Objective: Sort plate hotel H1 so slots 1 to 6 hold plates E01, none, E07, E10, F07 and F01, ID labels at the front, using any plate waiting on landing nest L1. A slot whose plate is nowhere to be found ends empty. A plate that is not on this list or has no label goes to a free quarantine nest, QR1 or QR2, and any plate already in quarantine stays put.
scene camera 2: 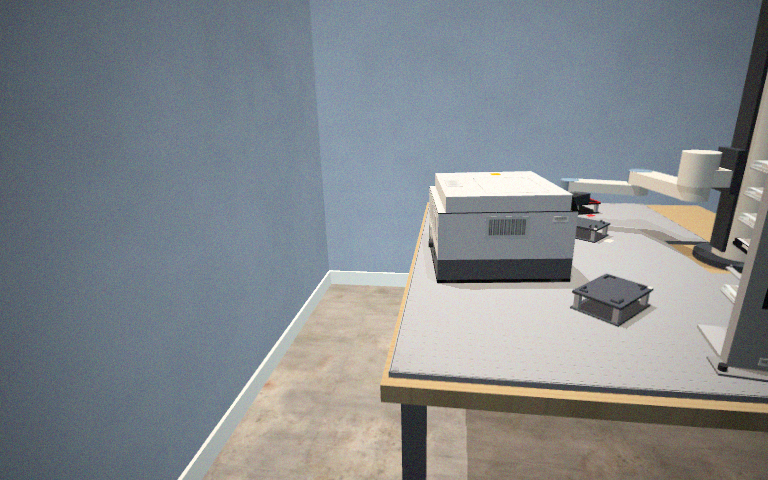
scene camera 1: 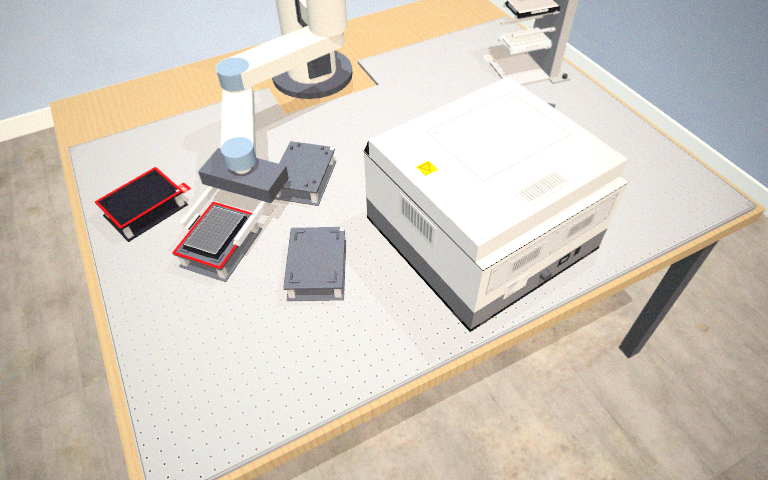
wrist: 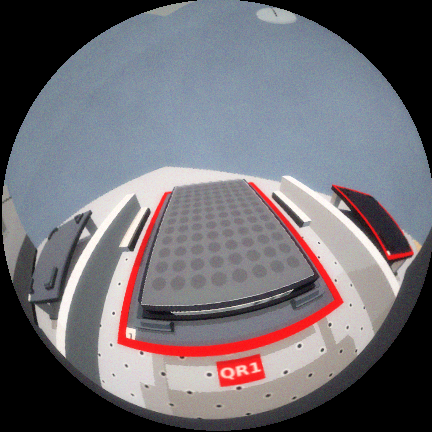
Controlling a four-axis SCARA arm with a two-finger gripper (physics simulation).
Labels:
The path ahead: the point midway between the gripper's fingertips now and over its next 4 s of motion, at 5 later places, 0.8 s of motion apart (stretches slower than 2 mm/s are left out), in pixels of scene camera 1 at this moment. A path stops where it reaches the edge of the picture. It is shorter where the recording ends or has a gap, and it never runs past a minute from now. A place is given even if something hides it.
My gripper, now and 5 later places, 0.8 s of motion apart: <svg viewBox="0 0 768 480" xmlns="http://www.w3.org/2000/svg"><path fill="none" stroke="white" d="M209 234L197 205L312 129L337 106L346 105L351 102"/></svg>

